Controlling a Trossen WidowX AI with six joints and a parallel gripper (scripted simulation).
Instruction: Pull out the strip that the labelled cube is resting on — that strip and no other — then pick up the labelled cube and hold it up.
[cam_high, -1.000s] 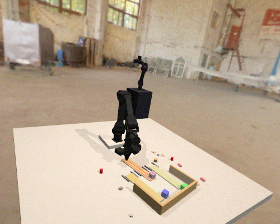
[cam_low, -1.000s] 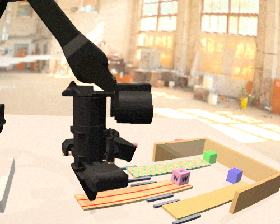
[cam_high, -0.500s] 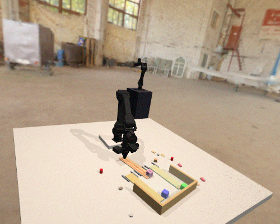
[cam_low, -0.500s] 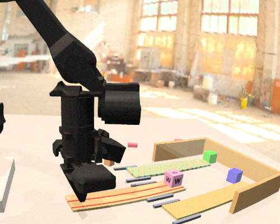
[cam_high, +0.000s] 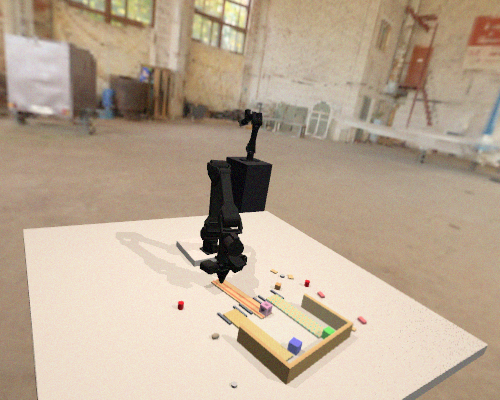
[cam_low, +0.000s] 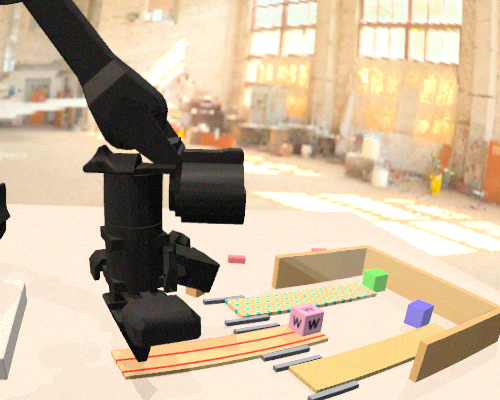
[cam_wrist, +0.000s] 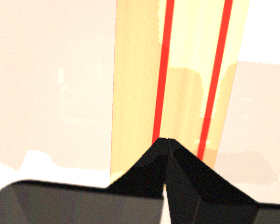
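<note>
The orange cube is 130 mm ahead of my gripper tip and 180 mm to the left of it.
</note>
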